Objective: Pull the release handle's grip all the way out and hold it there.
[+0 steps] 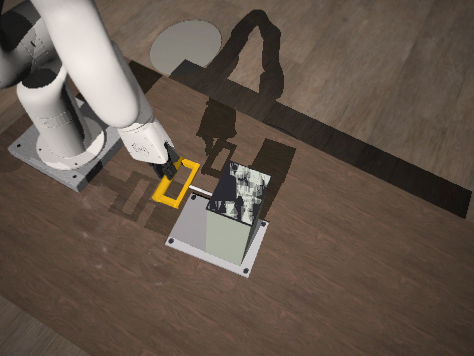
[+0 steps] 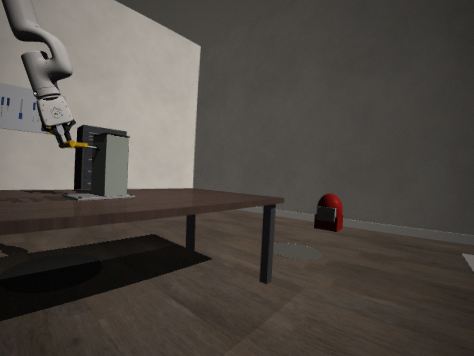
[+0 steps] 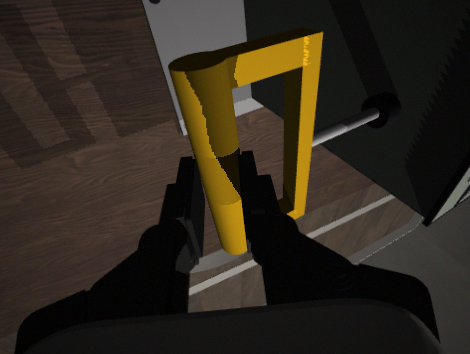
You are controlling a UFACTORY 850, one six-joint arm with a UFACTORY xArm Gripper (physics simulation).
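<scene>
The release handle is a yellow rectangular frame [image 1: 188, 186] [image 2: 80, 145] [image 3: 308, 120] with a thick round grip [image 1: 161, 190] [image 3: 200, 105] on the side away from the housing. A thin pale rod [image 1: 200, 190] [image 2: 92, 147] [image 3: 345, 129] joins the frame to the tall grey-green housing [image 1: 227, 237] [image 2: 117, 165], with a length of rod exposed. My gripper [image 1: 171, 174] [image 2: 64, 144] [image 3: 220, 176] is shut on the grip, one finger on each side of it, nearer one end than the middle. The handle is level, well above the table.
The housing stands on a light base plate [image 1: 187, 225] [image 2: 75, 197] bolted to the brown table [image 1: 300, 300] [image 2: 225, 198]. The arm's grey base [image 1: 82, 179] is beyond the handle. A dark slotted unit [image 2: 82, 165] shows behind the housing. A red rounded object [image 2: 336, 202] is off the table.
</scene>
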